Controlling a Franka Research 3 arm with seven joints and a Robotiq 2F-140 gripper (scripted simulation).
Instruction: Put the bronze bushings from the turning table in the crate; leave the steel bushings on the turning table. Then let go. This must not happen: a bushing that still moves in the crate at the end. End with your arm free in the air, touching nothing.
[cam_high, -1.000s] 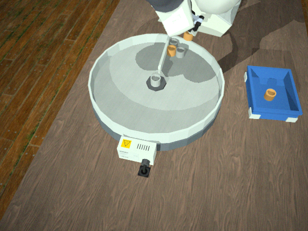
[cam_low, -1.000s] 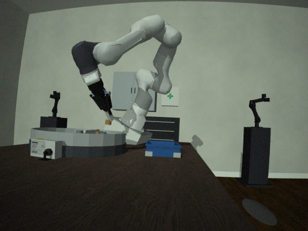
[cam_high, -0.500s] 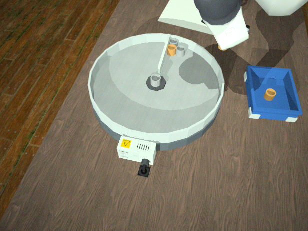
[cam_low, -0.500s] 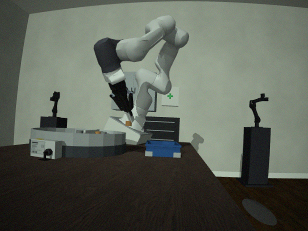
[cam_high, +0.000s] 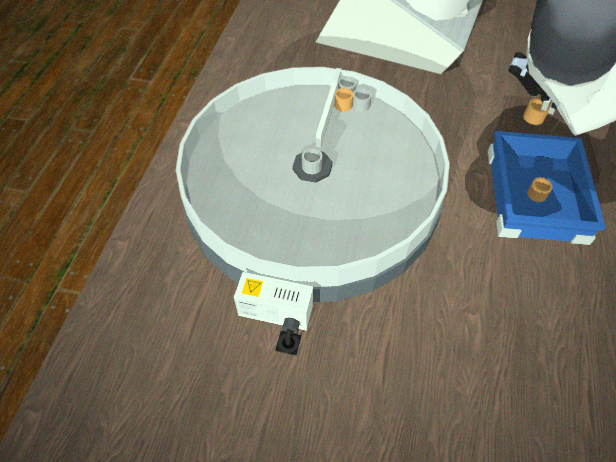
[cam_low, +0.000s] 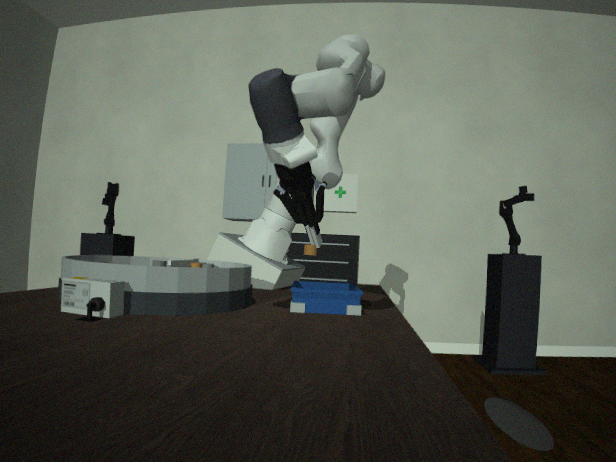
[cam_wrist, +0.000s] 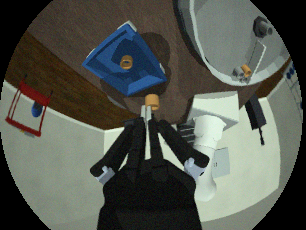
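Now: the blue crate 140 mm below my hand, 40 mm ahead of it and 30 mm to the left of it. Also, from my hand: round turning table: 340 mm to the right, 120 mm below, 100 mm ahead.
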